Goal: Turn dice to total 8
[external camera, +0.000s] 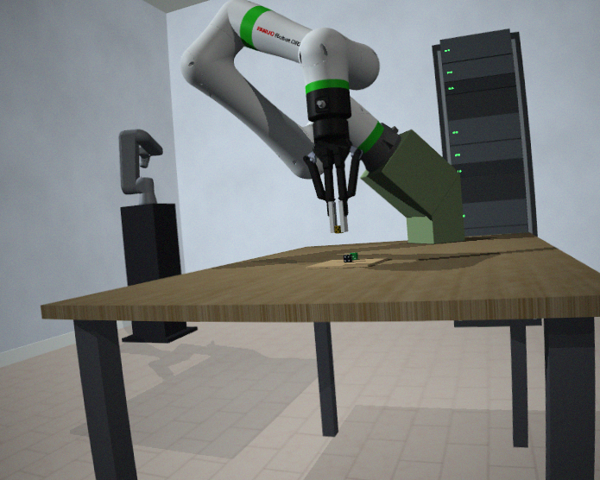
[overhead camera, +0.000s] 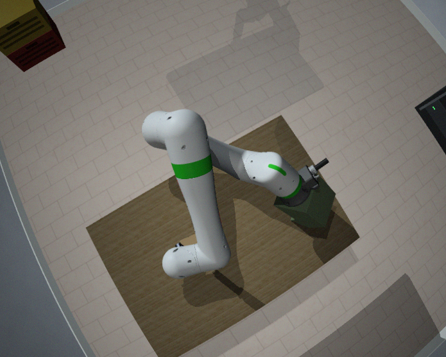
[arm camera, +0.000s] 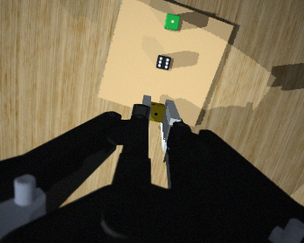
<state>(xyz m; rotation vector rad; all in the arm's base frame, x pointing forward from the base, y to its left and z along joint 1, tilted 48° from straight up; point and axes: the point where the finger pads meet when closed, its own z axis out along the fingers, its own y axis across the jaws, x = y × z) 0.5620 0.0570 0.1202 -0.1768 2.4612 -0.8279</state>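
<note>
My gripper is now 50 mm past the black die and 90 mm above it. Round my hand: tan mat (50 mm behind, 100 mm below); then yellow die (30 mm below); then green die (90 mm behind, 10 mm to the left, 90 mm below).
</note>
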